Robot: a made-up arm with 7 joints. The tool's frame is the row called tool.
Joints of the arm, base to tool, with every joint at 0 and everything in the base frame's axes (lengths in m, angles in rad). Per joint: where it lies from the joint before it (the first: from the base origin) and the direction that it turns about. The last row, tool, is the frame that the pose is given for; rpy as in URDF.
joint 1: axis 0.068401 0.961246 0.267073 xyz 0 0 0
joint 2: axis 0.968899 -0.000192 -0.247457 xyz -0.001 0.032 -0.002
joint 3: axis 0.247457 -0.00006 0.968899 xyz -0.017 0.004 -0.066
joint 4: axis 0.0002 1 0.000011 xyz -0.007 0 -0.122
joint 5: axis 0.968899 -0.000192 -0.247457 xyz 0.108 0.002 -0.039
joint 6: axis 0.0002 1 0.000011 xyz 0.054 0 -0.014
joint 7: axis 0.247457 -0.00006 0.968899 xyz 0.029 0 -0.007
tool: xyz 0 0 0 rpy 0 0.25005 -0.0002
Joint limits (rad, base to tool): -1.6..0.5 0..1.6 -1.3..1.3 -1.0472..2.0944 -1.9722..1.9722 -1.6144..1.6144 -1.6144..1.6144
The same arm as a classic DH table. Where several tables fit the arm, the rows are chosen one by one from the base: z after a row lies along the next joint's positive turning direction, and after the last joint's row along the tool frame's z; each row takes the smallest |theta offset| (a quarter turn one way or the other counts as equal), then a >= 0, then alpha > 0; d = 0 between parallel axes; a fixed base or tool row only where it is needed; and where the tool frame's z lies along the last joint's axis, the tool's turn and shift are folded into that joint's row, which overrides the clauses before.
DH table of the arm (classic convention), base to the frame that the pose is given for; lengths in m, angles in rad. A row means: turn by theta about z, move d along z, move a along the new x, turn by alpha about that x. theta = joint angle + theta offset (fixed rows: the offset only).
base (fixed): theta_offset -0.071; d 0; a 0; alpha -1.3004
joint 1: theta_offset -1.3111; d 0.0302; a -0.0109; alpha -1.5708
joint 2: theta_offset 1.2915; d -0.0006; a -0.004; alpha 1.5708
joint 3: theta_offset 1.5708; d -0.1881; a 0.0234; alpha -1.5708
joint 4: theta_offset 1.5708; d 0.002; a 0.0111; alpha 1.5708
joint 5: theta_offset 0; d 0.1701; a 0.0002; alpha -1.5708
joint 6: theta_offset -1.5708; d 0; a 0.0298; alpha 1.5708
joint 7: theta_offset 0; d 0.0004; a 0; alpha 0
Joint limits (rad, base to tool): -1.6..0.5 0..1.6 -1.3..1.3 -1.0472..2.0944 -1.9722..1.9722 -1.6144..1.6144 -1.6144..1.6144

